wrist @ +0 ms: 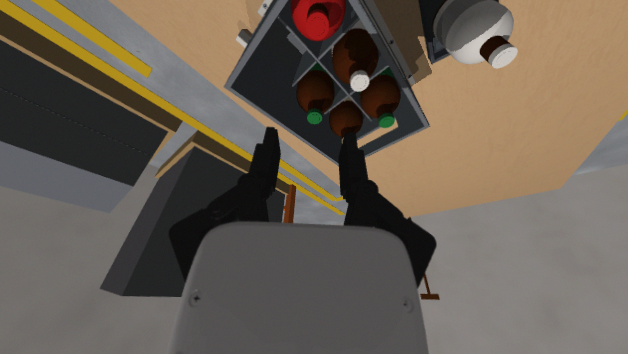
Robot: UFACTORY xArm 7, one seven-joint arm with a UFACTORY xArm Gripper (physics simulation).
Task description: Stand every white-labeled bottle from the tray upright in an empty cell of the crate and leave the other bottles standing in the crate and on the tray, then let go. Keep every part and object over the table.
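Places are measured from the arm's base along level axes (x ahead, y left, z up), in millimetres.
Pixels of known places: gripper, between the fingertips: (pixel 310 142).
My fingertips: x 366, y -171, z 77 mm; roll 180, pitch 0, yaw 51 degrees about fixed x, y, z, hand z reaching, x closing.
Ahead of a thing's pixels: the offset from my fingertips to its top centre. "pt": to the spot under its first point. Level surfaces: height alone.
The grey crate @[dz -138, dx +76, dy -13 mm] (pixel 280 122) is at the top centre of the wrist view, with thin dividers. In it stand a red-labeled bottle @[dz -150, dx -21, dy +19 mm] (pixel 318 20) with a red cap, a brown bottle @[dz -150, dx +67, dy +31 mm] (pixel 356 55) with a white cap, two brown bottles @[dz -150, dx +81, dy -59 mm] (pixel 315 92) @[dz -150, dx +160, dy +40 mm] (pixel 381 95) with green caps, and another brown bottle @[dz -150, dx +171, dy -40 mm] (pixel 346 119) whose cap is hidden behind a finger. A white-labeled bottle @[dz -153, dx +142, dy +198 mm] (pixel 475 30) with a white cap stands at the dark tray @[pt dz -295, dx +189, dy +166 mm] (pixel 440 54) at the upper right. My gripper (pixel 310 142) is open and empty, in front of the crate's near corner in this view.
The wooden table @[dz -313 mm] (pixel 490 135) extends right of the crate, and its edge runs across the lower right. Yellow floor lines (pixel 100 57) pass at the left. A dark block-like object (pixel 165 225) and a dark panel (pixel 65 110) are at the left, beyond the table.
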